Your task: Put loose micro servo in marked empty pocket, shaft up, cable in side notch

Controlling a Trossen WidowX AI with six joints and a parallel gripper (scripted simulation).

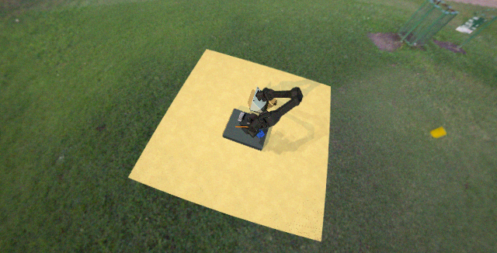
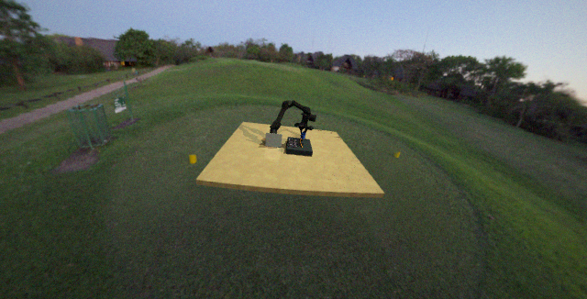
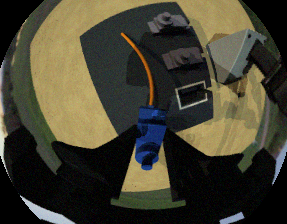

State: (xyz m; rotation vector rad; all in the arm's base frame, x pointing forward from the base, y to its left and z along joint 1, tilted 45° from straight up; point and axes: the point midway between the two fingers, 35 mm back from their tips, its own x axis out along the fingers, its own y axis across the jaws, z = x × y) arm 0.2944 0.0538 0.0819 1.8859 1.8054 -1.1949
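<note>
My gripper tip is 20 mm short of the dark deck, 70 mm to the left of it and 100 mm above it.
</note>
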